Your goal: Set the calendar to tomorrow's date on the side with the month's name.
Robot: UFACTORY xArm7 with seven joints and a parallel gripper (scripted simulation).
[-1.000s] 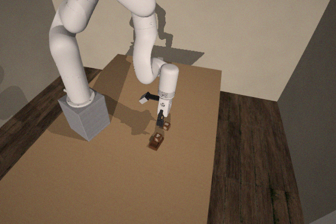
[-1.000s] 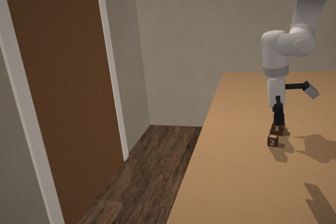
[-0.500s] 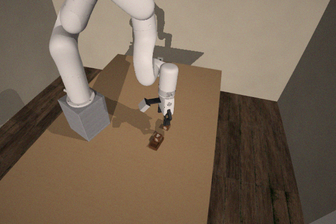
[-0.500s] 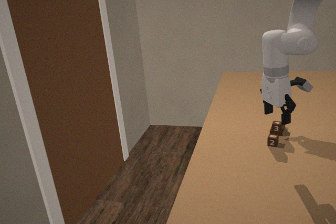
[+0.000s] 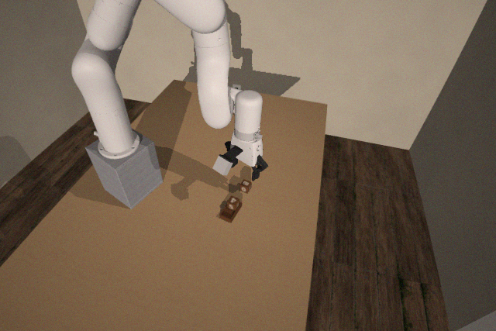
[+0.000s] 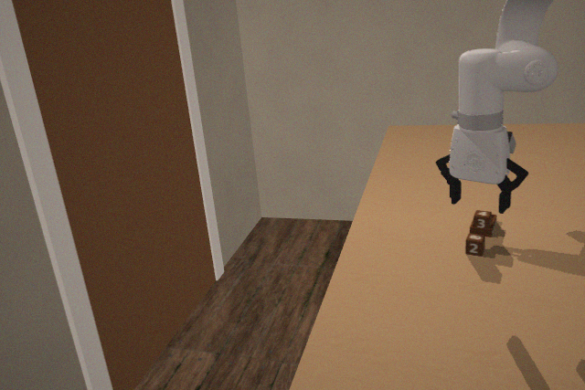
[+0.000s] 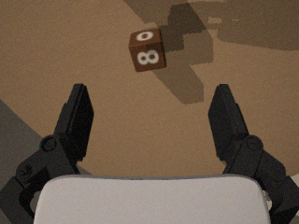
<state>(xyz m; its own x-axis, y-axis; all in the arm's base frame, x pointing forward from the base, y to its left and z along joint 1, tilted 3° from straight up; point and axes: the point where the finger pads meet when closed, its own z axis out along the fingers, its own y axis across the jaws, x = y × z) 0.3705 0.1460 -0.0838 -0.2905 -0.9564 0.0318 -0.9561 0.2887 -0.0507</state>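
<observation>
Now: hand 1 cm to the right of the digit cube and 9 cm above it. The rest, counted from my hand: brown calendar tray: 1 cm behind, 10 cm to the right, 10 cm below.
</observation>
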